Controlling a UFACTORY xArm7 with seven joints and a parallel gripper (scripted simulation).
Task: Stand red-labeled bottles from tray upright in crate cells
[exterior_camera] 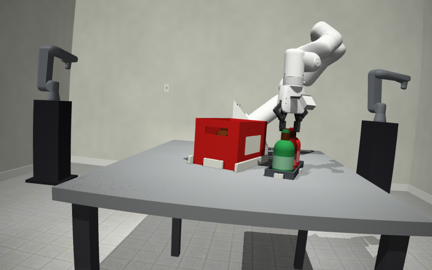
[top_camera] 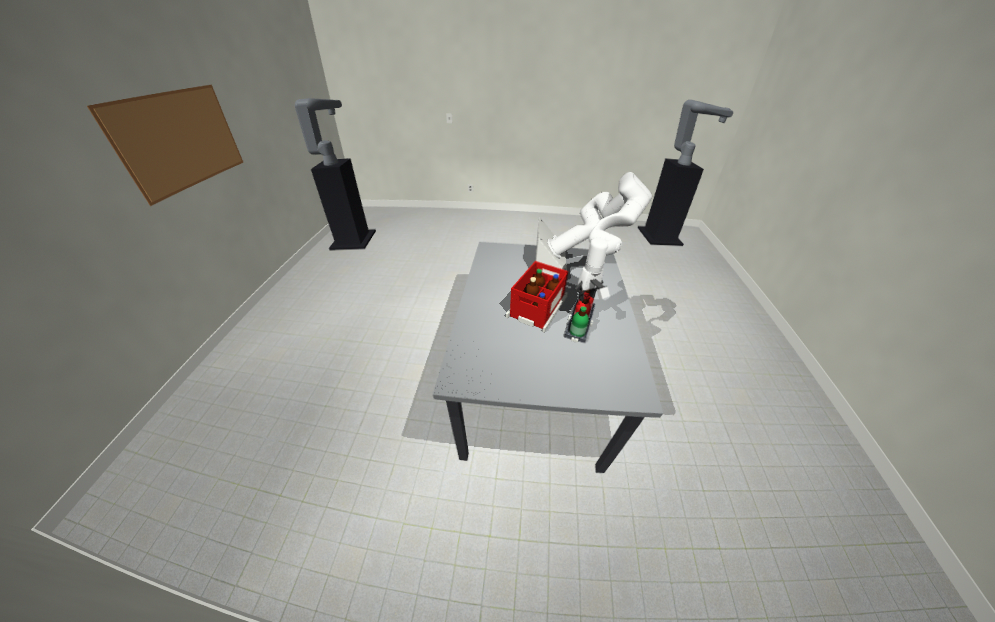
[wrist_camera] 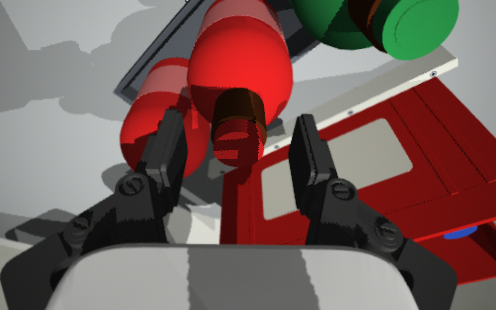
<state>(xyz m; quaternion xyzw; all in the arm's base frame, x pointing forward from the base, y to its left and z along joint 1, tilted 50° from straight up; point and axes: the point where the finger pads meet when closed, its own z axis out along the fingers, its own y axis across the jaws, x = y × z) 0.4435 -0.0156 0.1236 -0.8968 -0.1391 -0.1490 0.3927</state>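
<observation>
Now: hand 8 cm short of the green bottle, 8 cm above it and 3 cm to the left of it. The rest, counted from my hand: dark tray (15 cm below); then red-labeled bottle (8 cm below, 8 cm behind, 3 cm to the left); then red crate (20 cm to the right, 11 cm behind, 8 cm below).
</observation>
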